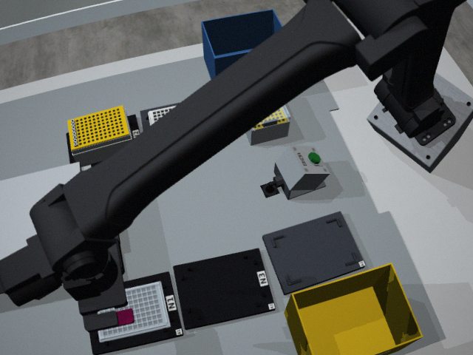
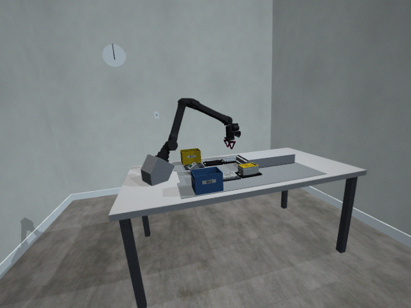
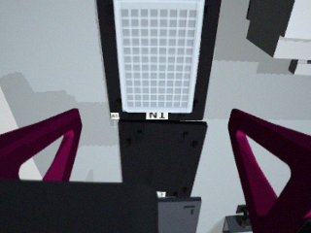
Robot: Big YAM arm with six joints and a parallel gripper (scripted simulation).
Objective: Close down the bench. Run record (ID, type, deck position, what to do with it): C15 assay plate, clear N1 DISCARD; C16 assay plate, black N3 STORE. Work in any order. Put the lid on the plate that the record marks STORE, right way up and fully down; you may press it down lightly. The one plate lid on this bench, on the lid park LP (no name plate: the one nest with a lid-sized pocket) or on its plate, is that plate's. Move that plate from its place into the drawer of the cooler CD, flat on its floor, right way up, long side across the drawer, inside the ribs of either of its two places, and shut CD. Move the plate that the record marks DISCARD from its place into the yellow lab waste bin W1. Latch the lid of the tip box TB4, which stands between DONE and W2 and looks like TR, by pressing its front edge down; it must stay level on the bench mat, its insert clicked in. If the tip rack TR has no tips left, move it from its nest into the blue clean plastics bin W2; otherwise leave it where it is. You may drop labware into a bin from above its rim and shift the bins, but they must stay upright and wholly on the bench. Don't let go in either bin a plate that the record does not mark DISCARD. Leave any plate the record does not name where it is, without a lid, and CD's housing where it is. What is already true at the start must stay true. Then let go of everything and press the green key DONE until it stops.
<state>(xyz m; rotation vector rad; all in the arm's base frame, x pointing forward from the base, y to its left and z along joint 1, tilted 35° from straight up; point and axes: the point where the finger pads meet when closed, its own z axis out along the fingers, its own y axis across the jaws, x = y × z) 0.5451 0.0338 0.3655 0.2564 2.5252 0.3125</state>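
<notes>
Right now the nest n1 is 130 mm below my hand. Round my hand: nest N3 (170 mm behind, 20 mm to the left, 130 mm below); plate lid (80 mm ahead, 210 mm to the right, 110 mm below); black plate (80 mm ahead, 210 mm to the right, 120 mm below).
</notes>
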